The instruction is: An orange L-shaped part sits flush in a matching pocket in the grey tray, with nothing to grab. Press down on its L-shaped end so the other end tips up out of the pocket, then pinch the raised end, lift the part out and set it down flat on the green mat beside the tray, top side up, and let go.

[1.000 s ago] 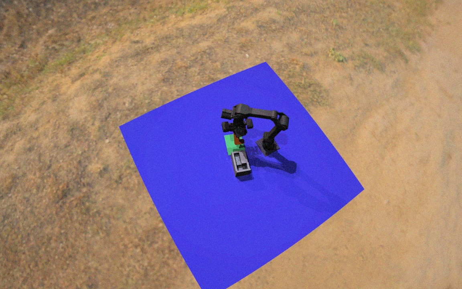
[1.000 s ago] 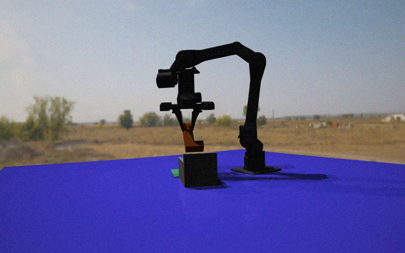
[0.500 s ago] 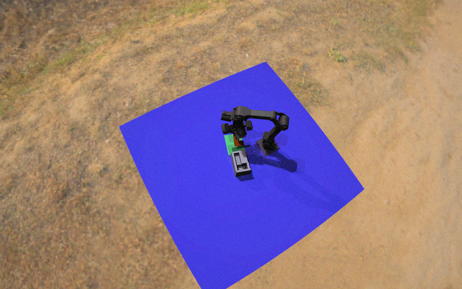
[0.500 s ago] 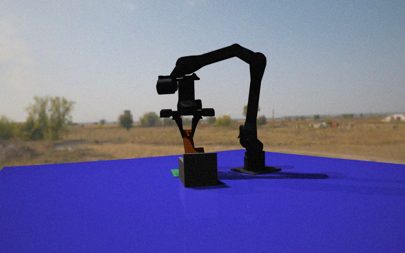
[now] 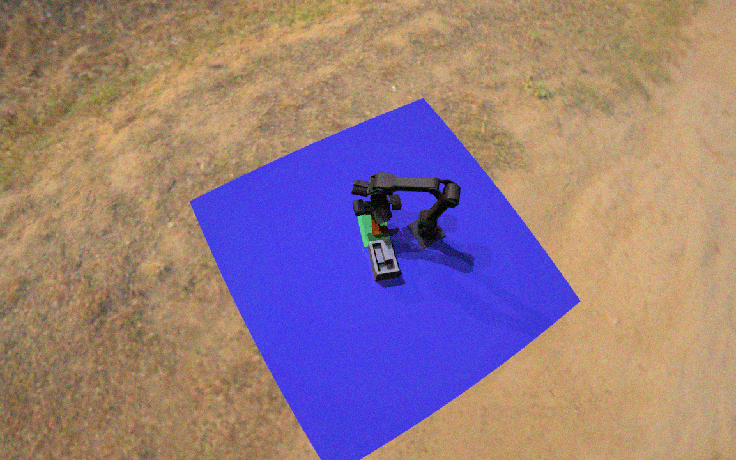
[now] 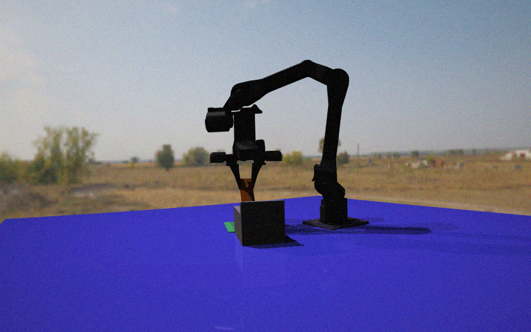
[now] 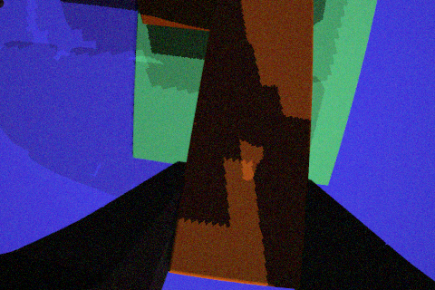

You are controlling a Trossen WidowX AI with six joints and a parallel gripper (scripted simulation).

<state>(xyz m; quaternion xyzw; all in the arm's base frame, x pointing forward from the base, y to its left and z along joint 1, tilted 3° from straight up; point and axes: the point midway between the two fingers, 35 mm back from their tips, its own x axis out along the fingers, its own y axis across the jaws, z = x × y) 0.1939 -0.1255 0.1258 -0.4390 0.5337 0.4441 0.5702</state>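
Right now the green mat is 2 cm to the left of my gripper tip and 11 cm below it. Also, from my gripper tip: orange L-shaped part: 1 cm behind, 4 cm to the left, 3 cm below.
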